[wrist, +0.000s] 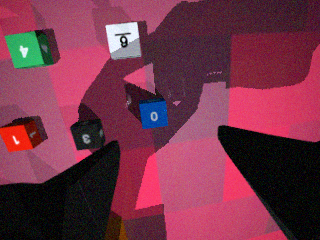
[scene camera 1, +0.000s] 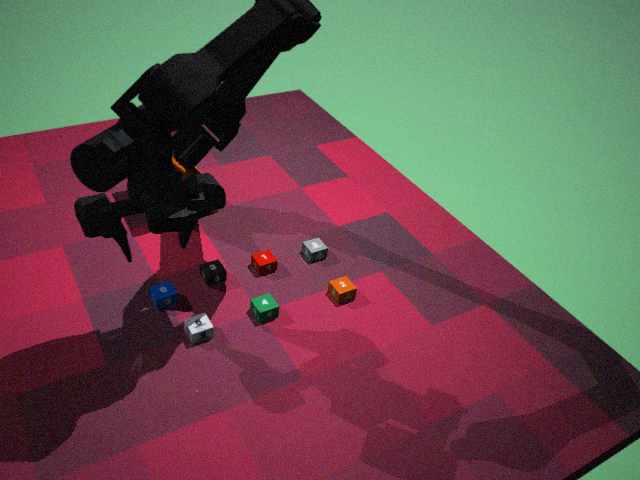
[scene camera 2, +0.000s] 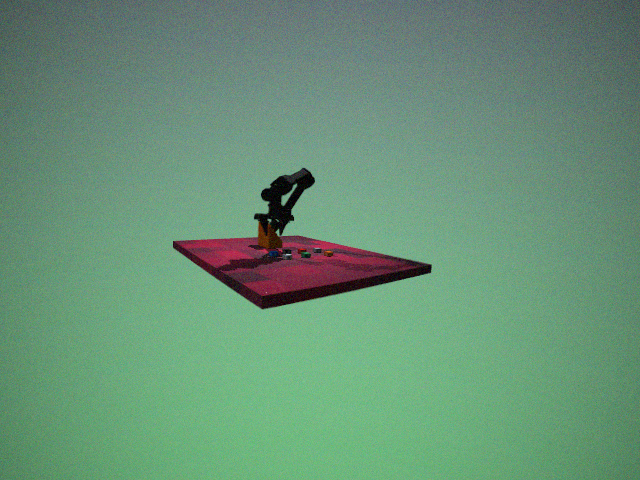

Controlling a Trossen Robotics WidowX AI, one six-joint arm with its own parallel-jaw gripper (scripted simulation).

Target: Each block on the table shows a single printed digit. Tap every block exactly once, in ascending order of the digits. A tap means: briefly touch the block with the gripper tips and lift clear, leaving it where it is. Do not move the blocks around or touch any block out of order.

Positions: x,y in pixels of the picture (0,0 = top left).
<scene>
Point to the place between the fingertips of my gripper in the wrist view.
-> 169,138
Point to a black block 3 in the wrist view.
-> At 88,134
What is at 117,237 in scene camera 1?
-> My gripper.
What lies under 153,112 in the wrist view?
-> A blue block 0.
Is my gripper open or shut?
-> Open.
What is my gripper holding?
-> Nothing.
</scene>
